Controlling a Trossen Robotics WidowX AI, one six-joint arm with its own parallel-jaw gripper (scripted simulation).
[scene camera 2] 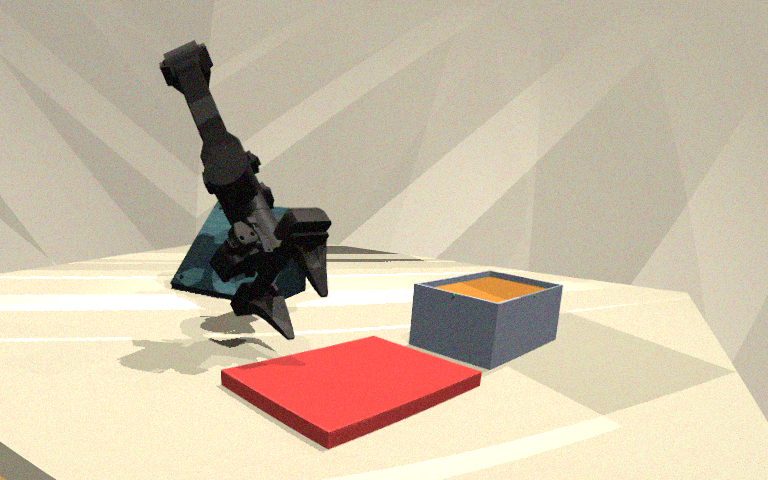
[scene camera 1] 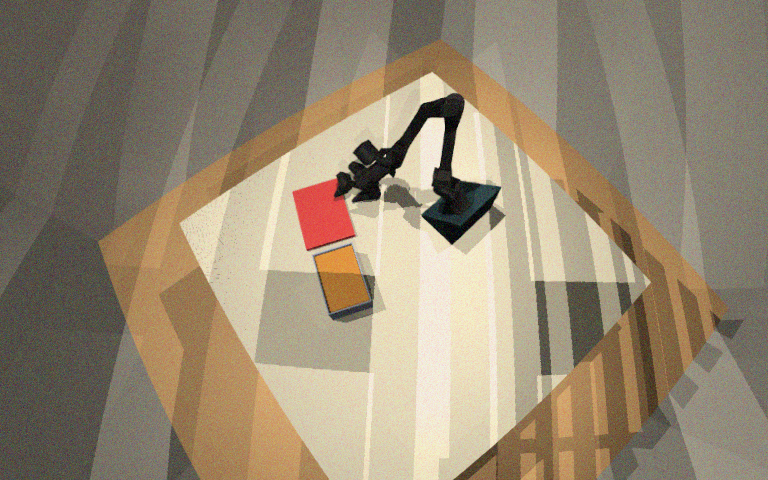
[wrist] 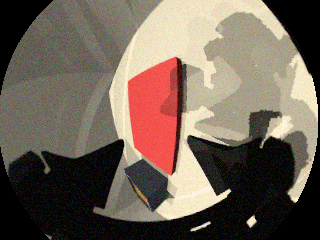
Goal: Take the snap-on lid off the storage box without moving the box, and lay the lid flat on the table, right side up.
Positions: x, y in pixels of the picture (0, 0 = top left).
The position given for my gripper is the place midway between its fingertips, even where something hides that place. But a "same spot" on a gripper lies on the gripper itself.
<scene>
my gripper: scene camera 2; scene camera 1 343, 199; wrist
red lid: scene camera 2; scene camera 1 324, 220; wrist
same spot on my gripper: (wrist: 226, 167) = (scene camera 2: 266, 302)
same spot on red lid: (wrist: 155, 105) = (scene camera 2: 304, 370)
</scene>
